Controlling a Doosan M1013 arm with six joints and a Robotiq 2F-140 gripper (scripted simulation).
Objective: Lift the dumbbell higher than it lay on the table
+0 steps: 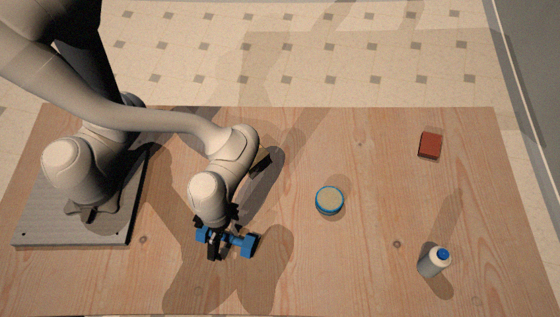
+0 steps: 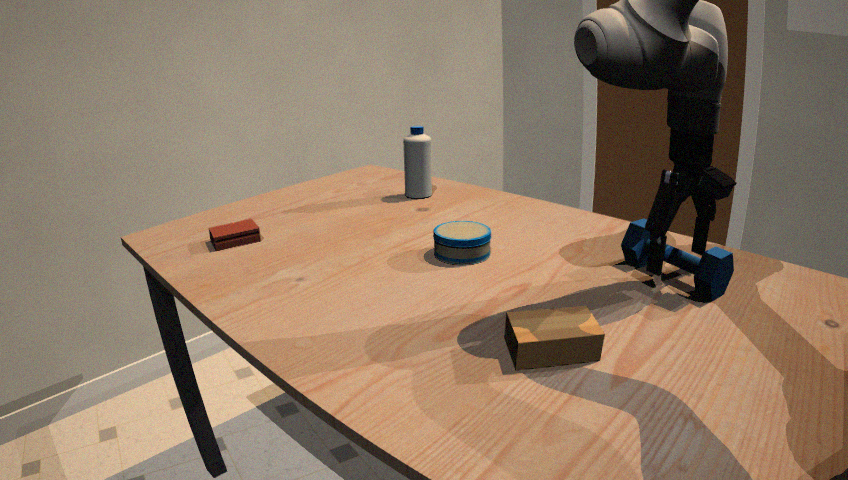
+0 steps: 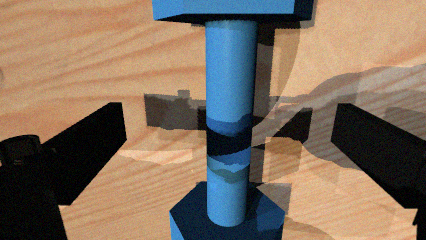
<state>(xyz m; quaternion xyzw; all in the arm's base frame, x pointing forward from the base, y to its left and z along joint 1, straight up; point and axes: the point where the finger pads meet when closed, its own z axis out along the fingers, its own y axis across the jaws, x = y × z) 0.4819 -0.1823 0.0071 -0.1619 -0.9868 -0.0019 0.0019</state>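
Now: hand right at the blue dumbbell.
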